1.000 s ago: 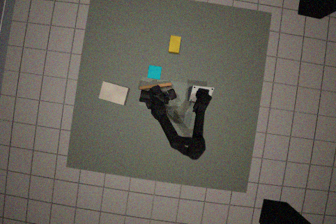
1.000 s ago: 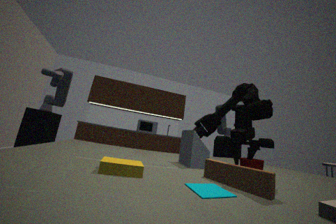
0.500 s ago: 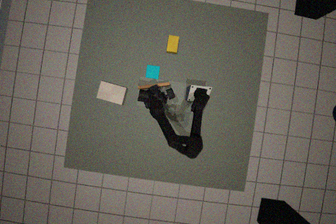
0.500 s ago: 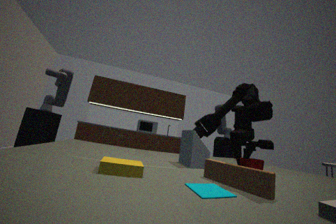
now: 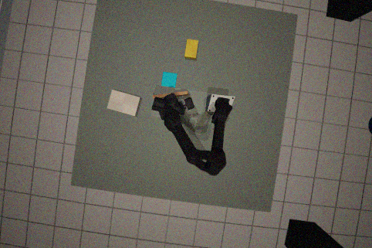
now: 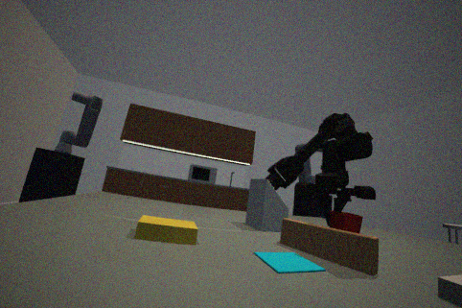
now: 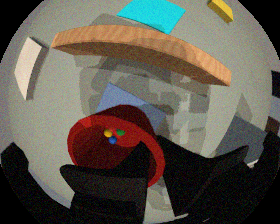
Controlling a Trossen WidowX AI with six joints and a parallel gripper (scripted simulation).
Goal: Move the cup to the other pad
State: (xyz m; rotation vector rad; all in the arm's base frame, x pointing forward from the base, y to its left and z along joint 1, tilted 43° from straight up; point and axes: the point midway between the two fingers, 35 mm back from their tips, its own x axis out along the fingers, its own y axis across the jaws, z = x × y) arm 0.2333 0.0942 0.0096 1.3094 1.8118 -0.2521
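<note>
The flat cyan pad lies 170 mm to the right of my gripper tip, 80 mm ahead of it and 60 mm below it. The rest, counted from my gripper tip: yellow block 380 mm to the right, 40 mm below, 20 mm behind; then low wooden barrier 70 mm to the right, 60 mm ahead, 30 mm below; then red cup 30 mm ahead, 20 mm to the left.
</note>
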